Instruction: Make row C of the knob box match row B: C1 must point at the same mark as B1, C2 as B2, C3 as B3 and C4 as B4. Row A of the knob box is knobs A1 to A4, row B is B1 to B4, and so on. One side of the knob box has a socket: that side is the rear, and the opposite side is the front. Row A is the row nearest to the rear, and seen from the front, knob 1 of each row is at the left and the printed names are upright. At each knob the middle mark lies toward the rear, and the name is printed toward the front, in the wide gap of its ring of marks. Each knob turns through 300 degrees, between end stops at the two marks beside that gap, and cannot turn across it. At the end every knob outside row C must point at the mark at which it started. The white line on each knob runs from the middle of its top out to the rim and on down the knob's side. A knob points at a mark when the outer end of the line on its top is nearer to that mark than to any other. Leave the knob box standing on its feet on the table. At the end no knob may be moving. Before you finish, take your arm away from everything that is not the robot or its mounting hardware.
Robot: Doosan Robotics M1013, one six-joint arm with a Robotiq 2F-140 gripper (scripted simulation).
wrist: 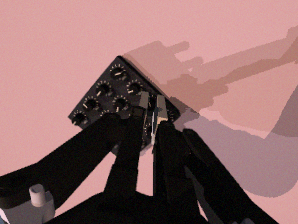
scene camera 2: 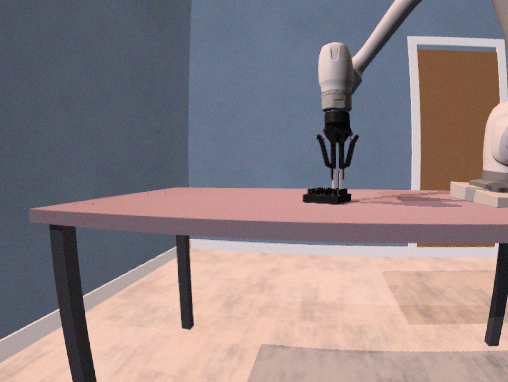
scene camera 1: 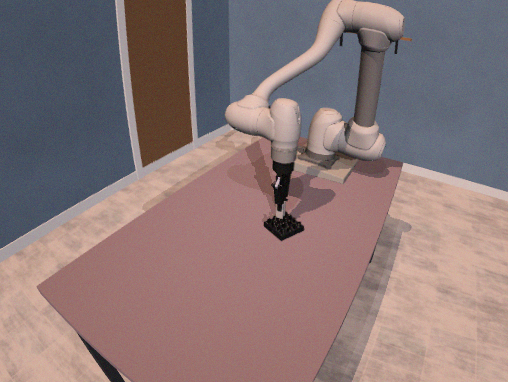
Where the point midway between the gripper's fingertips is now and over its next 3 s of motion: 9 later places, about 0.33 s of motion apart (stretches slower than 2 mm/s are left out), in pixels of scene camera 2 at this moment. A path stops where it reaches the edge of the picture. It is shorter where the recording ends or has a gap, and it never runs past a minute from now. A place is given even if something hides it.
The gripper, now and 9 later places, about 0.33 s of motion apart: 337,191; 337,188; 337,180; 337,178; 337,177; 337,176; 337,174; 337,173; 337,172; 337,171
